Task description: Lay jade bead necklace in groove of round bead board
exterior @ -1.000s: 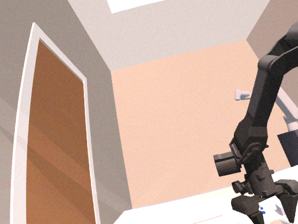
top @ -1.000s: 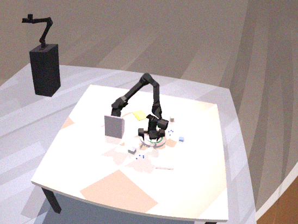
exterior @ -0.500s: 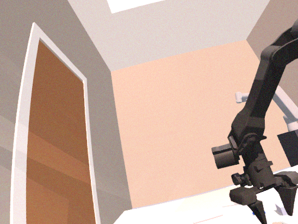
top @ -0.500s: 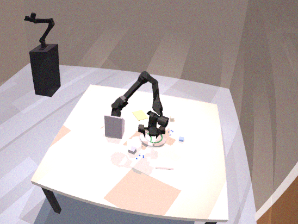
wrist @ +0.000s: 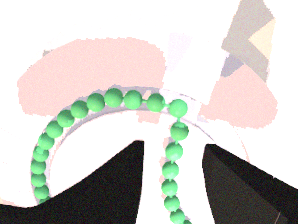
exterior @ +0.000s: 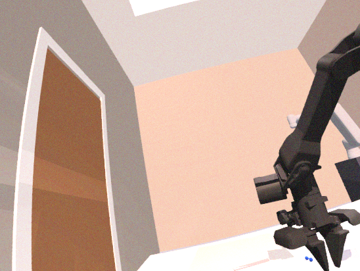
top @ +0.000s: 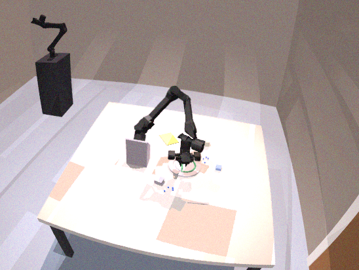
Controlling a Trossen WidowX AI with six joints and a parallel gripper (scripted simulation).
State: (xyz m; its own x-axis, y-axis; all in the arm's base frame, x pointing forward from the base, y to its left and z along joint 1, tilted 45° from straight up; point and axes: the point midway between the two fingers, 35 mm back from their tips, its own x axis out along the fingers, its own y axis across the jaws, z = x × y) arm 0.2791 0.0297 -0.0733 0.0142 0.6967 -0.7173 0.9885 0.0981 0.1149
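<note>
The round white bead board is 10 mm ahead of my gripper tip, 50 mm to the left of it and 30 mm below it. From my gripper tip the other things lie so: thin rod (120 mm ahead, 230 mm to the right, 40 mm below); blue block (220 mm ahead, 80 mm to the left, 30 mm below); cream block (130 mm ahead, 300 mm to the left, 20 mm below).
</note>
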